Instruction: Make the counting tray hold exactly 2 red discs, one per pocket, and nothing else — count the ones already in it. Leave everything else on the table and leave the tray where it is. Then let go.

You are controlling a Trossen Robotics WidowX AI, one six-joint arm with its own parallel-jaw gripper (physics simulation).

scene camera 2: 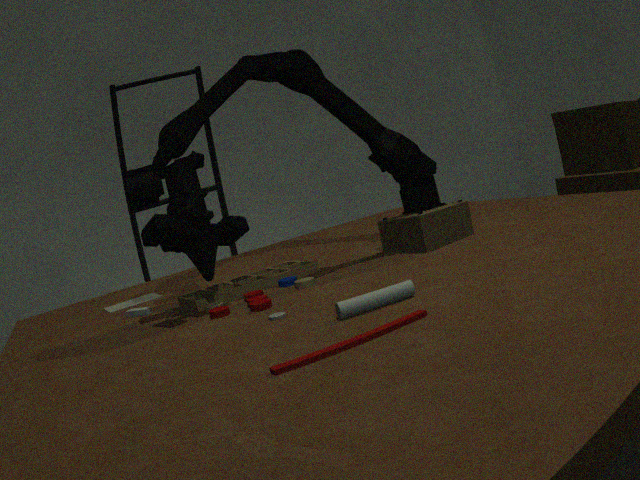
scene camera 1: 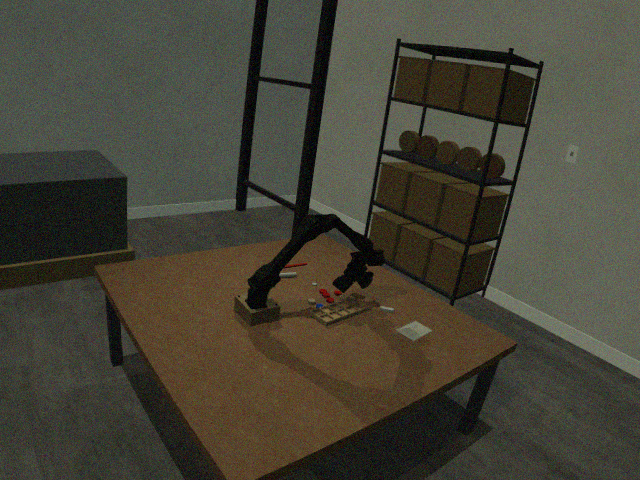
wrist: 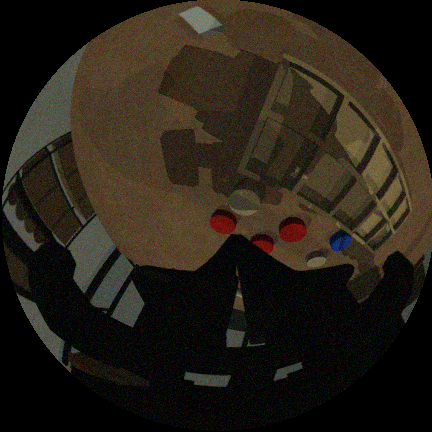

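Note:
The counting tray (scene camera 1: 347, 311) (scene camera 2: 228, 289) (wrist: 262, 120) lies on the table, and the pockets I can see are empty. Three red discs (wrist: 223, 221) (wrist: 292, 229) (wrist: 262, 243) lie on the table beside it; they also show in scene camera 2 (scene camera 2: 219, 311) (scene camera 2: 260, 303) (scene camera 2: 253, 294) and scene camera 1 (scene camera 1: 327, 295). A grey disc (wrist: 244, 200) lies by the tray's corner. A blue disc (wrist: 340, 240) (scene camera 2: 287, 281) (scene camera 1: 319, 306) and a beige disc (wrist: 316, 259) (scene camera 2: 304, 282) lie further along. My gripper (wrist: 234, 238) (scene camera 2: 208, 275) (scene camera 1: 341, 286) is shut and empty, a little above the table near the red discs.
A white cylinder (scene camera 2: 375, 299) (scene camera 1: 288, 274) and a red rod (scene camera 2: 349, 342) (scene camera 1: 296, 265) lie behind the discs. A white card (scene camera 1: 414, 330) (wrist: 199, 17) and a small white block (scene camera 1: 387, 309) (scene camera 2: 138, 311) lie beyond the tray. A shelf rack (scene camera 1: 386, 124) stands off the table.

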